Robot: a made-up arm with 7 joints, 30 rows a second.
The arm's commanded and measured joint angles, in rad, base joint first. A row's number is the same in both.
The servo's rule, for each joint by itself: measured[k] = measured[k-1] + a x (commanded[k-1-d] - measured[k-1]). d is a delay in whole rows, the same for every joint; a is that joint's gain. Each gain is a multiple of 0.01, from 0.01 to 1. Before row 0 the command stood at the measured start. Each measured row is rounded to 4 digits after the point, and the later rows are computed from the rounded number. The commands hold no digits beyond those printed.
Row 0, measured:
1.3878, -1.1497, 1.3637, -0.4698, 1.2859, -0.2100, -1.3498
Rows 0 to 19, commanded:
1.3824, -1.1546, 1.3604, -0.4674, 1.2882, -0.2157, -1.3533
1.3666, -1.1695, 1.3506, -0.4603, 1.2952, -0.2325, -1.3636
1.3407, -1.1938, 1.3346, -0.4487, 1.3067, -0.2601, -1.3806
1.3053, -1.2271, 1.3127, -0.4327, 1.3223, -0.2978, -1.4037
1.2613, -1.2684, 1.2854, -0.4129, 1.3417, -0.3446, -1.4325
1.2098, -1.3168, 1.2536, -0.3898, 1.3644, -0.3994, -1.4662
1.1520, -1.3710, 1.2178, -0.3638, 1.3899, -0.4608, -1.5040
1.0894, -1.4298, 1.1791, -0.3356, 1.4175, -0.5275, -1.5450
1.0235, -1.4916, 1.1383, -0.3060, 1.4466, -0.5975, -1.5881
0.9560, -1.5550, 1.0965, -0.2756, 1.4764, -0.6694, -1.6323
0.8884, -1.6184, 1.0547, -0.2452, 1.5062, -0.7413, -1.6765
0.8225, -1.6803, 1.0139, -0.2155, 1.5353, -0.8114, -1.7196
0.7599, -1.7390, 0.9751, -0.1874, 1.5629, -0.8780, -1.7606
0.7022, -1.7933, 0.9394, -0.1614, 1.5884, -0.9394, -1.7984
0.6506, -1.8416, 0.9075, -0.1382, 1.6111, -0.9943, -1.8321
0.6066, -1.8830, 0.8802, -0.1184, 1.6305, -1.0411, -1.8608
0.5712, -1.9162, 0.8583, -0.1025, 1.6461, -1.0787, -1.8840
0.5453, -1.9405, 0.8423, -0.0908, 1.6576, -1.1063, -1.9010
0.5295, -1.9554, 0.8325, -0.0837, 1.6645, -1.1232, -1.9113
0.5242, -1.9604, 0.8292, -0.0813, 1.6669, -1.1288, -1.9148
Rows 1 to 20, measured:
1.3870, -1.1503, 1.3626, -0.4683, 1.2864, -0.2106, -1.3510
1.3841, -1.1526, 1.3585, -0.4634, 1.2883, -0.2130, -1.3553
1.3780, -1.1575, 1.3504, -0.4544, 1.2923, -0.2182, -1.3639
1.3678, -1.1659, 1.3376, -0.4412, 1.2989, -0.2270, -1.3774
1.3529, -1.1782, 1.3199, -0.4239, 1.3083, -0.2399, -1.3961
1.3329, -1.1948, 1.2974, -0.4031, 1.3206, -0.2574, -1.4199
1.3076, -1.2159, 1.2703, -0.3791, 1.3358, -0.2798, -1.4485
1.2771, -1.2416, 1.2393, -0.3526, 1.3538, -0.3070, -1.4813
1.2416, -1.2716, 1.2050, -0.3242, 1.3742, -0.3390, -1.5176
1.2016, -1.3056, 1.1681, -0.2946, 1.3967, -0.3753, -1.5566
1.1578, -1.3431, 1.1295, -0.2645, 1.4208, -0.4156, -1.5974
1.1109, -1.3836, 1.0902, -0.2346, 1.4460, -0.4591, -1.6389
1.0618, -1.4262, 1.0511, -0.2058, 1.4717, -0.5052, -1.6803
1.0115, -1.4703, 1.0131, -0.1787, 1.4974, -0.5530, -1.7205
0.9610, -1.5149, 0.9772, -0.1540, 1.5224, -0.6015, -1.7584
0.9114, -1.5591, 0.9442, -0.1323, 1.5462, -0.6499, -1.7932
0.8638, -1.6020, 0.9150, -0.1141, 1.5682, -0.6971, -1.8241
0.8192, -1.6426, 0.8903, -0.0999, 1.5879, -0.7421, -1.8502
0.7786, -1.6801, 0.8706, -0.0900, 1.6048, -0.7840, -1.8710
0.7430, -1.7137, 0.8565, -0.0847, 1.6185, -0.8219, -1.8859
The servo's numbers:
d 0
a 0.14 0.12 0.34 0.61 0.22 0.11 0.34

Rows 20 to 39, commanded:
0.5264, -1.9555, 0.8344, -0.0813, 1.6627, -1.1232, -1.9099
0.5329, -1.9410, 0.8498, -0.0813, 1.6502, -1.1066, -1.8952
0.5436, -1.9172, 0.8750, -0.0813, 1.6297, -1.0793, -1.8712
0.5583, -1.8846, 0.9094, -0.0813, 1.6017, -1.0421, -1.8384
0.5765, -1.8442, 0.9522, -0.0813, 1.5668, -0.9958, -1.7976
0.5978, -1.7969, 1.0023, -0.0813, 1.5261, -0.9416, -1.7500
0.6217, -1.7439, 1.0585, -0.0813, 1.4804, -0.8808, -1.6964
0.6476, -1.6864, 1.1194, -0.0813, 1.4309, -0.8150, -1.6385
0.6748, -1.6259, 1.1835, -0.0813, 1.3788, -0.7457, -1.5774
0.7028, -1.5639, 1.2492, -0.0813, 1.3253, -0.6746, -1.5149
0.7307, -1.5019, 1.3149, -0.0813, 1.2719, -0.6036, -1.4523
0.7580, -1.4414, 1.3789, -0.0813, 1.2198, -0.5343, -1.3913
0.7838, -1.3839, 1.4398, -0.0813, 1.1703, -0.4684, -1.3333
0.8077, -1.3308, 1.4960, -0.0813, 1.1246, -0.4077, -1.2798
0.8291, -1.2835, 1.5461, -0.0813, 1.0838, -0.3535, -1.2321
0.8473, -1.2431, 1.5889, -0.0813, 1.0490, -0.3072, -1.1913
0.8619, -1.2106, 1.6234, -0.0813, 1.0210, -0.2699, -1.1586
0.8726, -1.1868, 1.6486, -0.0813, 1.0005, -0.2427, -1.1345
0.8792, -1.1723, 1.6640, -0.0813, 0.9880, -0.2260, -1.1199
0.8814, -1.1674, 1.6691, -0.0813, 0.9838, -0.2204, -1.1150
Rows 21 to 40, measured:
0.7127, -1.7427, 0.8490, -0.0826, 1.6282, -0.8550, -1.8941
0.6875, -1.7665, 0.8493, -0.0818, 1.6330, -0.8827, -1.8945
0.6674, -1.7846, 0.8580, -0.0815, 1.6323, -0.9043, -1.8866
0.6521, -1.7966, 0.8755, -0.0814, 1.6256, -0.9195, -1.8702
0.6415, -1.8023, 0.9016, -0.0813, 1.6127, -0.9279, -1.8455
0.6354, -1.8017, 0.9358, -0.0813, 1.5936, -0.9294, -1.8130
0.6335, -1.7948, 0.9775, -0.0813, 1.5687, -0.9241, -1.7734
0.6355, -1.7818, 1.0257, -0.0813, 1.5384, -0.9121, -1.7275
0.6410, -1.7631, 1.0794, -0.0813, 1.5033, -0.8938, -1.6765
0.6497, -1.7392, 1.1371, -0.0813, 1.4641, -0.8697, -1.6216
0.6610, -1.7107, 1.1976, -0.0813, 1.4218, -0.8404, -1.5640
0.6746, -1.6784, 1.2592, -0.0813, 1.3774, -0.8067, -1.5053
0.6899, -1.6431, 1.3206, -0.0813, 1.3318, -0.7695, -1.4468
0.7064, -1.6056, 1.3802, -0.0813, 1.2862, -0.7297, -1.3900
0.7236, -1.5669, 1.4366, -0.0813, 1.2417, -0.6883, -1.3363
0.7409, -1.5280, 1.4884, -0.0813, 1.1993, -0.6464, -1.2870
0.7578, -1.4899, 1.5343, -0.0813, 1.1601, -0.6050, -1.2433
0.7739, -1.4535, 1.5732, -0.0813, 1.1250, -0.5651, -1.2063
0.7886, -1.4198, 1.6041, -0.0813, 1.0949, -0.5278, -1.1769
0.8016, -1.3895, 1.6262, -0.0813, 1.0705, -0.4940, -1.1559

